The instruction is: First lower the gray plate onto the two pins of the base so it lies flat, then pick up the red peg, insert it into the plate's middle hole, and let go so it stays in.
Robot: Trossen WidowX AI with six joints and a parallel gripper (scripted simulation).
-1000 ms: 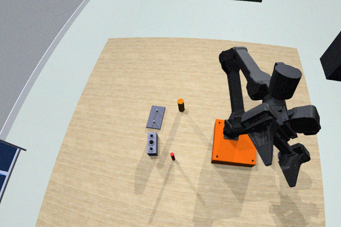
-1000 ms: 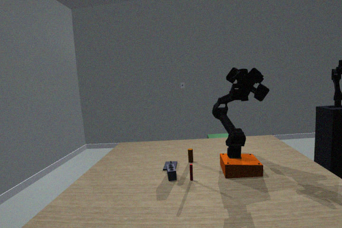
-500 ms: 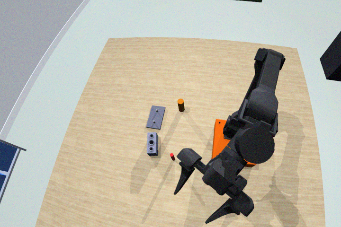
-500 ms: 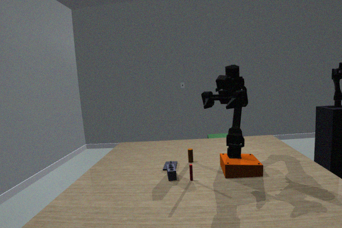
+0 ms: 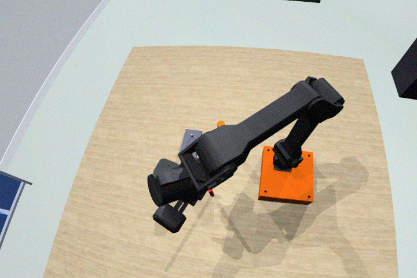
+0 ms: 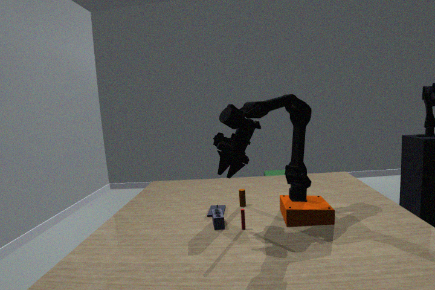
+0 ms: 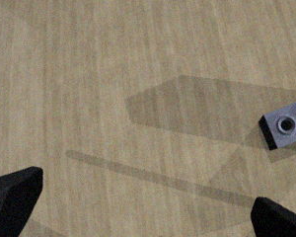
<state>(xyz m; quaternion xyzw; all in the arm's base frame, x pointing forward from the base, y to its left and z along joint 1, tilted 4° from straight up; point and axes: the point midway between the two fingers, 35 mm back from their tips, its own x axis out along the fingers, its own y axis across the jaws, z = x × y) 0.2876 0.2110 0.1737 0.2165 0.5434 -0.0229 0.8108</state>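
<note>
My gripper tip is now 20 cm above the gray plate, 13 cm to the left of it and 5 cm short of it. Also, from my gripper tip: orange cylinder 33 cm to the right, 19 cm below, 5 cm behind; then red peg 19 cm below, 8 cm to the right, 6 cm behind; then gray base 27 cm to the right, 23 cm below, 6 cm ahead.
</note>
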